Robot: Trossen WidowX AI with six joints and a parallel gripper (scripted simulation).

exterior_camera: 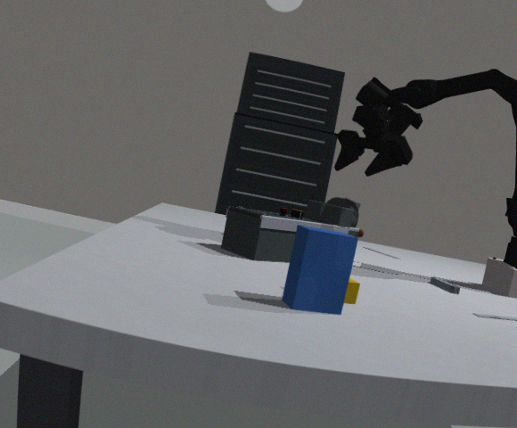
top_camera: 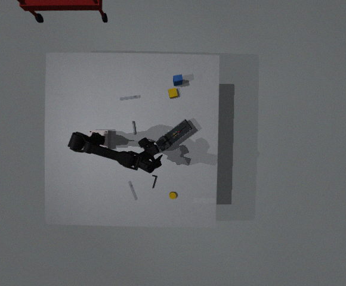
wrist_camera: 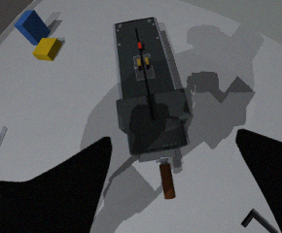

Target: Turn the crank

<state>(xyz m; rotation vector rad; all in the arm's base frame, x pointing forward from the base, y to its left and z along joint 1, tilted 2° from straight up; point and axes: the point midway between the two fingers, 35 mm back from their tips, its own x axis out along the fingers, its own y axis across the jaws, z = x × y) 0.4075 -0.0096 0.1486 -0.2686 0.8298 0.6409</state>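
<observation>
My gripper tip is 3 cm past the brown crank handle, 3 cm to the left of it and 12 cm above it. Also, from my gripper tip: red pointer 11 cm ahead, 13 cm to the left, 10 cm below; black hex key 1 cm behind, 24 cm to the right, 18 cm below; yellow block 3 cm ahead, 40 cm to the left, 17 cm below.
</observation>
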